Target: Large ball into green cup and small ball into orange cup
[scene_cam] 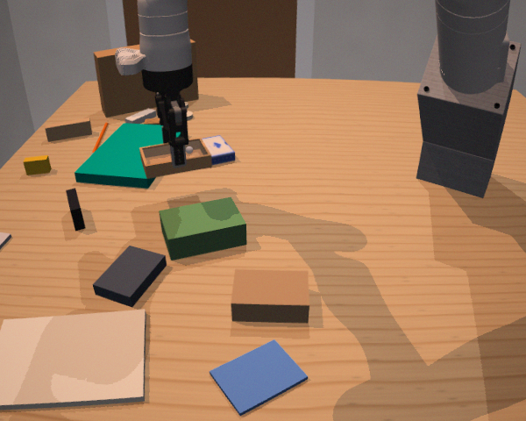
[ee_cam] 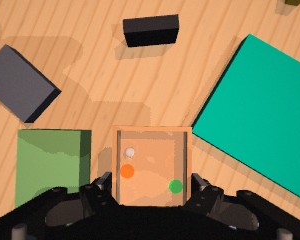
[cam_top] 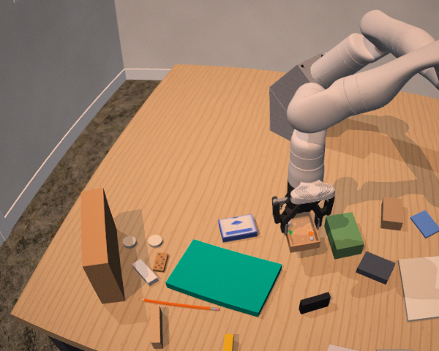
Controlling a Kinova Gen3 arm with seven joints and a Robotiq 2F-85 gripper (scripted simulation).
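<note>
The green block lies 9 cm to the left of my hand, 8 cm behind it and 7 cm below it. The rest, counted from my hand: teal slab (15 cm ahead, 12 cm to the right, 8 cm below); black block (14 cm ahead, 10 cm to the left, 7 cm below); wooden puzzle (2 cm below).
</note>
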